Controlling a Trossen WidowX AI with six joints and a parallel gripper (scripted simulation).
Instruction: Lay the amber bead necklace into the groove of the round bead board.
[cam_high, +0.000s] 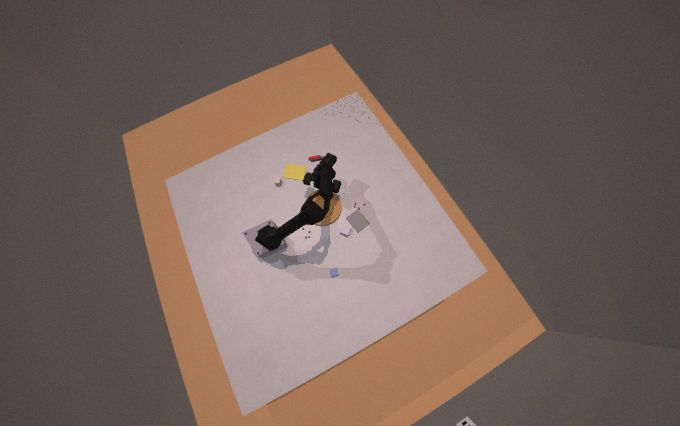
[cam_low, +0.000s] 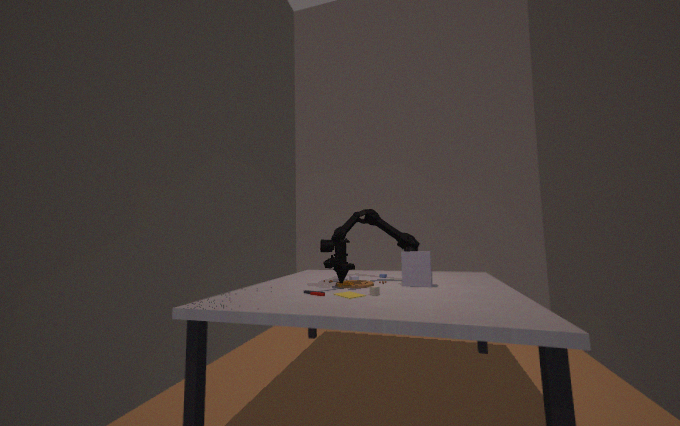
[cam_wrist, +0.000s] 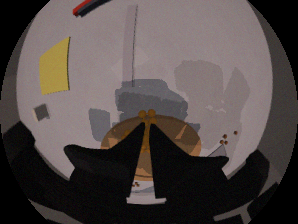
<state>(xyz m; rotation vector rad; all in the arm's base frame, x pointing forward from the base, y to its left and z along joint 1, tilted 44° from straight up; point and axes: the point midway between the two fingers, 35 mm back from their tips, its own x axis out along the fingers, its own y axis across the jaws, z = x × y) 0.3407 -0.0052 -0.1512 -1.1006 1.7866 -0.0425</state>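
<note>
My gripper tip is now 5 cm past the round bead board, 8 cm to the left of it and 1 cm above it. The rest, counted from my gripper tip: thin grey bar: 5 cm ahead, 9 cm to the left, 2 cm below; then yellow pad: 8 cm behind, 19 cm to the left, 2 cm below; then red-handled tool: 7 cm ahead, 20 cm to the left, 2 cm below.
</note>
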